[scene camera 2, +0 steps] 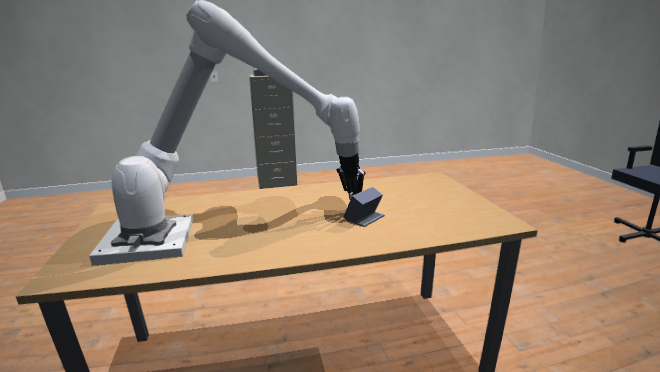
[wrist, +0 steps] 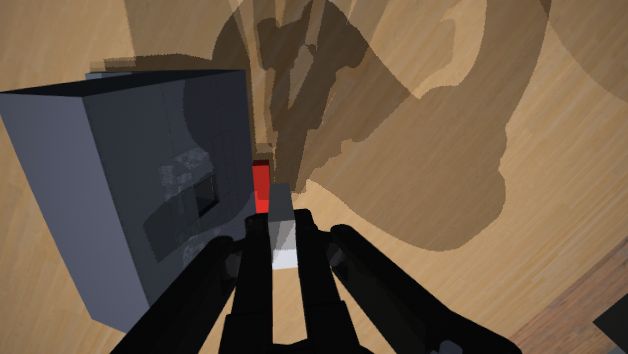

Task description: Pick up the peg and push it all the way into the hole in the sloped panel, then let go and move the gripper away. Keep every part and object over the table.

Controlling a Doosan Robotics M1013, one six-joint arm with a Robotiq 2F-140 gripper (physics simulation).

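Frame: origin at the arm's base, x right, y back, z down, level; centimetres.
Seen in the pictures: gripper, fingertip midpoint: (wrist: 280, 201); arm's base, link origin: (scene camera 2: 145, 234).
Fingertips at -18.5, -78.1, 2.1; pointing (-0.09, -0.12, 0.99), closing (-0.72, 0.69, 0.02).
Note:
Offsets run from my fingertips to a thing's top centre, as dx, dy, dz. "pt": to the spot under its first point. Level surfaces: height alone.
The red peg @[+0.4, -1.6, +0.1] (wrist: 261, 181) lies on the table along the near side of the sloped panel in the wrist view. Its lower end is hidden behind the gripper. The peg cannot be made out in the scene view. The dark blue-grey sloped panel @[+7.6, -2.3, -9.7] (scene camera 2: 366, 197) (wrist: 135, 125) leans over its base on the table, with a square hole @[pt +5.2, -1.0, -3.7] (wrist: 206, 195) in its sloped face. My gripper (scene camera 2: 352, 194) (wrist: 280, 201) is shut, its two grey pads together with no peg between them. It points down right next to the panel, and its fingertips appear just to the right of the peg in the wrist view.
The wooden table @[dz +1.3] (scene camera 2: 425, 215) (wrist: 560, 200) carries the robot's white base plate (scene camera 2: 137, 255) at its left end. The table's edge crosses the lower right of the wrist view. A filing cabinet (scene camera 2: 275, 135) stands behind the table, and a chair (scene camera 2: 642, 177) stands off to the right.

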